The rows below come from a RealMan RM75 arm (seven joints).
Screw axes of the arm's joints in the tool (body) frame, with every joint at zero. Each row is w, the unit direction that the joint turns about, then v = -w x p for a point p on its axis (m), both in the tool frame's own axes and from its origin. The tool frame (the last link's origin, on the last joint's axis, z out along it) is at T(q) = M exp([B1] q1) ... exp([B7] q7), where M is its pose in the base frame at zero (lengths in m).
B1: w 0 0 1 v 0 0 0
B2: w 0 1 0 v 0.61 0 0
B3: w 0 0 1 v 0 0 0
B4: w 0 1 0 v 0.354 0 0
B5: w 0 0 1 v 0 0 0
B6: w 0 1 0 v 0.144 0 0
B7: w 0 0 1 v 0 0 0
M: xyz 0 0 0.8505 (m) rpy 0 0 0 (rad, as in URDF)
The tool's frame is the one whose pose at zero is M.
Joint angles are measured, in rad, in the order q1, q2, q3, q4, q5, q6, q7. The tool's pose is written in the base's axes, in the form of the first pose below.
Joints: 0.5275 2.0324 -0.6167 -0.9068 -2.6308 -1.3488 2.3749
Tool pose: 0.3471, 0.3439, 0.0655, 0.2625, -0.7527, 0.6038, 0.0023
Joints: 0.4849 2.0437 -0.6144 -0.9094 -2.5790 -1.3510 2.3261
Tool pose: 0.3535, 0.3320, 0.0606, 0.2557, -0.7560, 0.6022, 0.0191
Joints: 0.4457 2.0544 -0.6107 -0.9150 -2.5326 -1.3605 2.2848
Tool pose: 0.3583, 0.3205, 0.0568, 0.2489, -0.7581, 0.6017, 0.0352
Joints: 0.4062 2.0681 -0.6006 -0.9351 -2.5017 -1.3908 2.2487
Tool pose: 0.3619, 0.3068, 0.0546, 0.2396, -0.7602, 0.6020, 0.0472
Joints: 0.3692 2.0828 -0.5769 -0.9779 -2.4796 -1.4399 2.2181
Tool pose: 0.3632, 0.2936, 0.0576, 0.2338, -0.7623, 0.6005, 0.0601
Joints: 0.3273 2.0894 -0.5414 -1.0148 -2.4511 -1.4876 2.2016
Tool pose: 0.3677, 0.2784, 0.0649, 0.2336, -0.7551, 0.6075, 0.0786
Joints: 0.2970 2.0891 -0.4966 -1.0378 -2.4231 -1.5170 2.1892
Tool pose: 0.3730, 0.2672, 0.0747, 0.2425, -0.7443, 0.6143, 0.0994
